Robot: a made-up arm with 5 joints.
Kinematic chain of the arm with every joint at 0, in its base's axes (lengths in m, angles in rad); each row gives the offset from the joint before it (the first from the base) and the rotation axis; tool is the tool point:
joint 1: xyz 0 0 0.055 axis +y
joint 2: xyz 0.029 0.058 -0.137 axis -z
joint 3: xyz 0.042 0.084 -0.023 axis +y
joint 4: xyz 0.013 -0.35 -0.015 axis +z
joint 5: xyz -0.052 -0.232 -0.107 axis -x
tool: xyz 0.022 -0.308 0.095
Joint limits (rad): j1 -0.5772..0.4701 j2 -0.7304..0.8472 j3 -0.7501..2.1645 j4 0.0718..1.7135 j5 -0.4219..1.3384
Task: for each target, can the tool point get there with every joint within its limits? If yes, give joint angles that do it. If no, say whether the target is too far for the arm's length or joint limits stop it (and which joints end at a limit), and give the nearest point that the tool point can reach.
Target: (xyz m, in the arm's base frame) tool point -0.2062 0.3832 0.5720
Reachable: no: joint limits stop it (at a limit: joint 1, joint 2, joint 3, joint 4) | nearest point 0.2168 0.0939 0.4823 | short by 0.520 m
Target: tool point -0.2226 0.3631 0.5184
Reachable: no: joint limits stop it (at a limit: joint 1, joint 2, joint 3, joint 4) | nearest point 0.2047 0.0777 0.4742 | short by 0.516 m
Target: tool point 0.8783 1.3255 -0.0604
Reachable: no: too far | nearest point 0.6672 0.3141 -0.0327 | short by 1.034 m
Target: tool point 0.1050 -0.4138 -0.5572
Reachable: yes | joints -0.2366 0.4323 1.5311 1.2291 0.3521
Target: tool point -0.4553 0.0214 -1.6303
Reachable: no: too far | nearest point -0.2080 -0.0817 -0.7148 | short by 0.954 m
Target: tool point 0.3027 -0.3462 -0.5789
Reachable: yes | joints 0.1517 -0.5099 1.5607 1.0564 0.3622
